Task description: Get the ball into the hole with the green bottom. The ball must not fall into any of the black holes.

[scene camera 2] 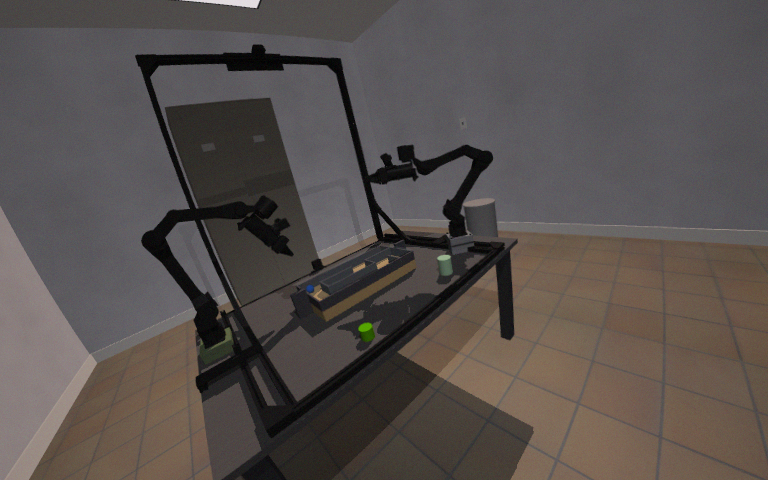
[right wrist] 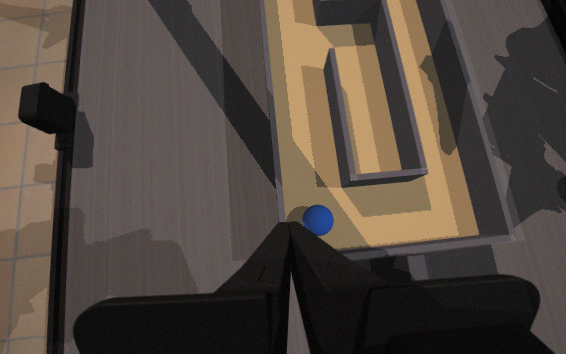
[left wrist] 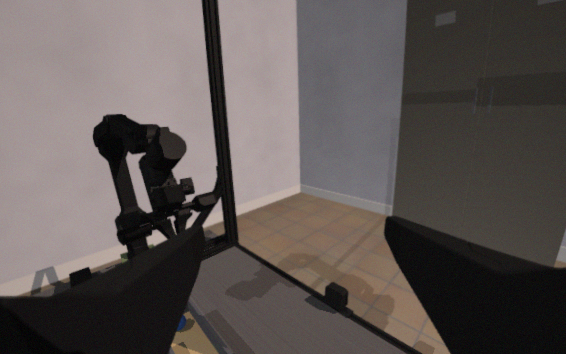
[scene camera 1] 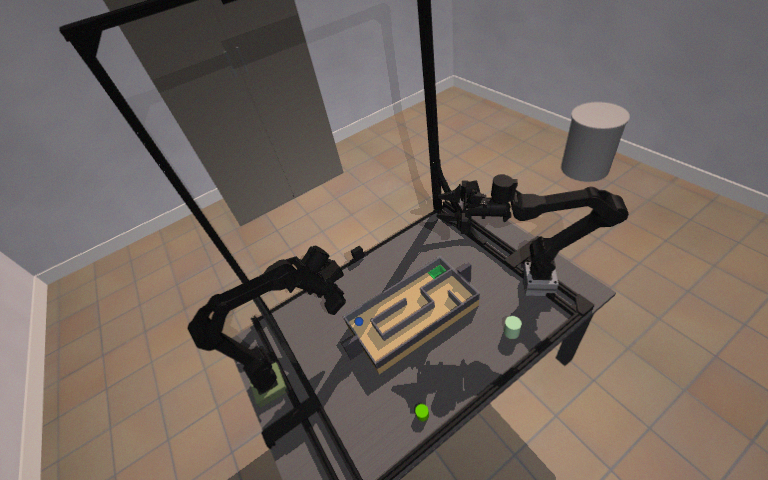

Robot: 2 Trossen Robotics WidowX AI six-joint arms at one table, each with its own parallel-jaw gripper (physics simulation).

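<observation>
The blue ball [scene camera 1: 359, 321] [scene camera 2: 309, 288] [left wrist: 181, 322] [right wrist: 318, 220] rests inside the walled maze box [scene camera 1: 427, 339] [scene camera 2: 368, 293] [right wrist: 425, 247], in its back left corner in scene camera 1. The green-bottomed hole [scene camera 1: 437, 272] is at the box's far right back corner. Black holes cannot be made out. My right gripper [scene camera 1: 335, 309] [scene camera 2: 289, 253] [right wrist: 287, 231] is shut and empty, above and behind the box's left end; its tips appear just left of the ball in the right wrist view. My left gripper [scene camera 1: 443, 206] [scene camera 2: 370, 178] [left wrist: 295, 230] is open and empty, high beyond the box's right end.
Dark handles [scene camera 1: 464, 271] [scene camera 2: 300, 303] stick out from the box's ends. A pale green cylinder [scene camera 1: 512, 327] [scene camera 2: 444, 265] and a bright green cylinder [scene camera 1: 421, 411] [scene camera 2: 366, 332] stand in front of the box. A small black block [scene camera 1: 356, 253] [left wrist: 336, 295] [right wrist: 42, 107] sits on the table's back edge.
</observation>
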